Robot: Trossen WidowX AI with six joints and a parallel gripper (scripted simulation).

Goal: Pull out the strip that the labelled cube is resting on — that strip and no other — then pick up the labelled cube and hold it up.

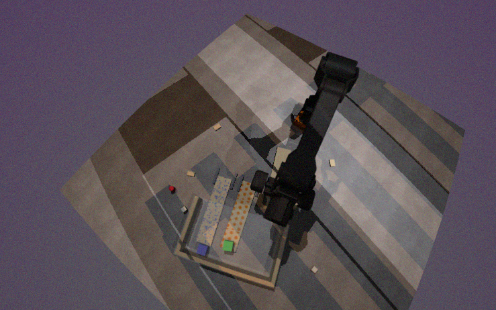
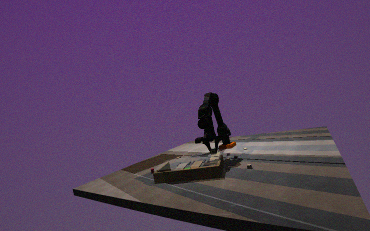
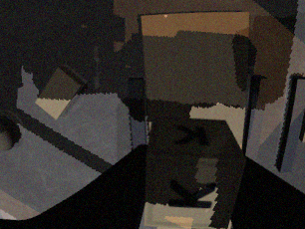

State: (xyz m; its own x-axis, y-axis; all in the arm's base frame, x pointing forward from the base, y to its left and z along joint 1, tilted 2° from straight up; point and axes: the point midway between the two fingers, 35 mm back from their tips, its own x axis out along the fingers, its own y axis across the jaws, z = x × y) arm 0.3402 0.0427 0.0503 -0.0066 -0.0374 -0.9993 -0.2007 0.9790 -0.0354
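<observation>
My gripper tip is 6 cm past the tan strip, 3 cm to the left of it and 5 cm above it. Also, from my gripper tip: brown peg 4 cm behind, 11 cm to the left, 4 cm below; labelled cube 1 cm above; red piece 19 cm ahead, 33 cm to the right, 4 cm below.
</observation>
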